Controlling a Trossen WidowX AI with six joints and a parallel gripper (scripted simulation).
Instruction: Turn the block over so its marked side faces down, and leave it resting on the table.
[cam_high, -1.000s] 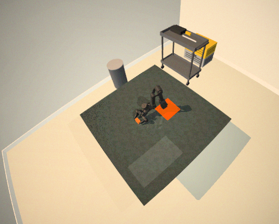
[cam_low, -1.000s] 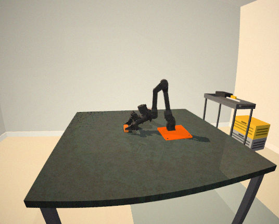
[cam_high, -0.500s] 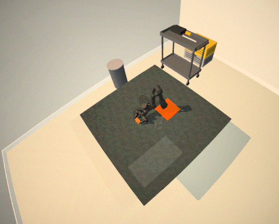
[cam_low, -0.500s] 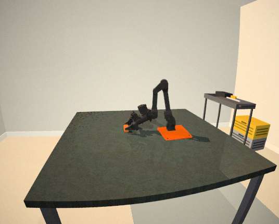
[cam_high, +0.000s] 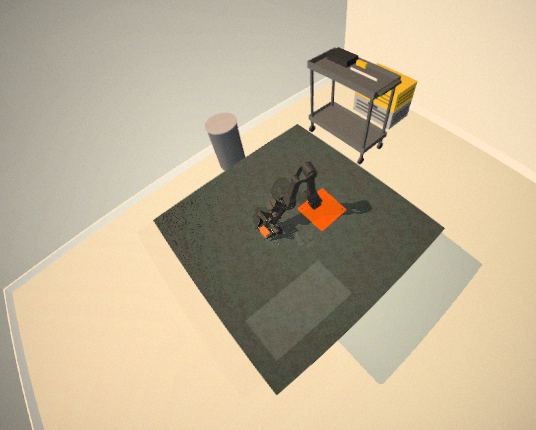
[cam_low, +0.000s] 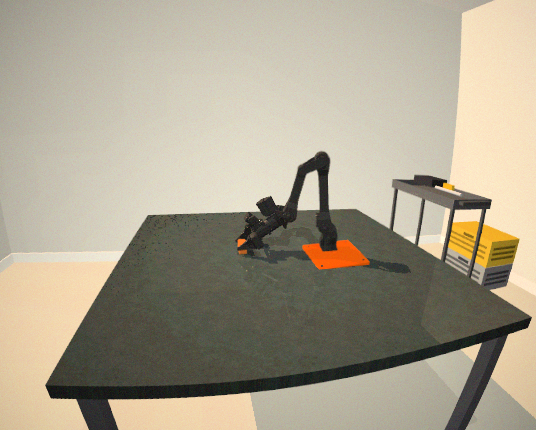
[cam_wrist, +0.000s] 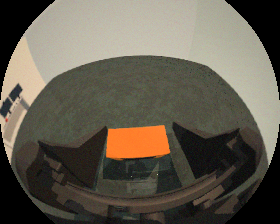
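Now: the orange block 3 cm behind my gripper tip.
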